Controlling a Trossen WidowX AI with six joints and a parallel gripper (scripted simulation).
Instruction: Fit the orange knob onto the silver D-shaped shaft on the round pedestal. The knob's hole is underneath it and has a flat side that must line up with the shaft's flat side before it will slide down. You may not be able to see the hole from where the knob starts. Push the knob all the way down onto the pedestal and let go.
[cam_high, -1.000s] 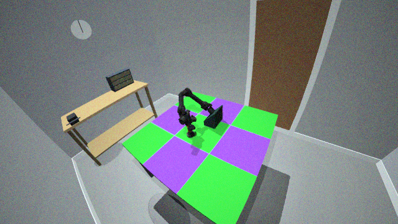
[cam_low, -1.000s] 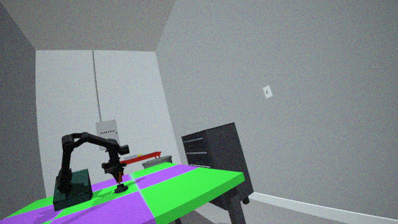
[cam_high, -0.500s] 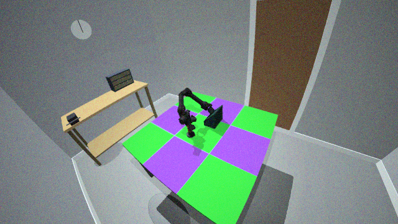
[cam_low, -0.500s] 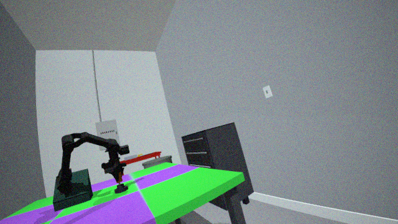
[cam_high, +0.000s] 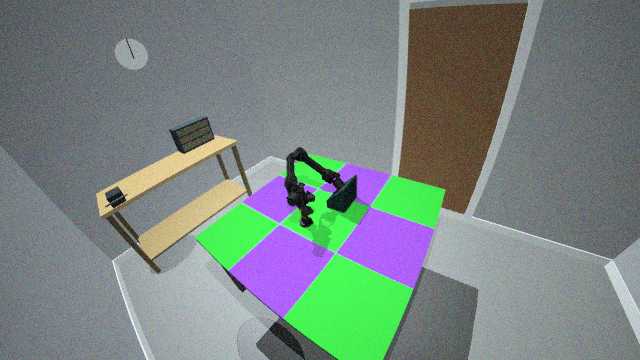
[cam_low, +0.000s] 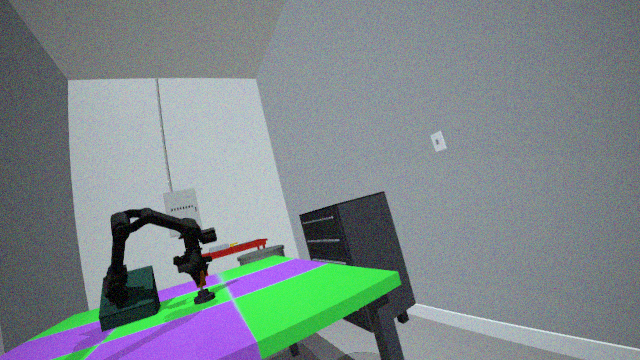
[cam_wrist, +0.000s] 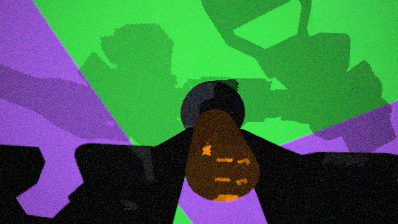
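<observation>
Now: gripper tip 30 mm below the orange knob. Round my gripper tip: pedestal 40 mm below.
</observation>
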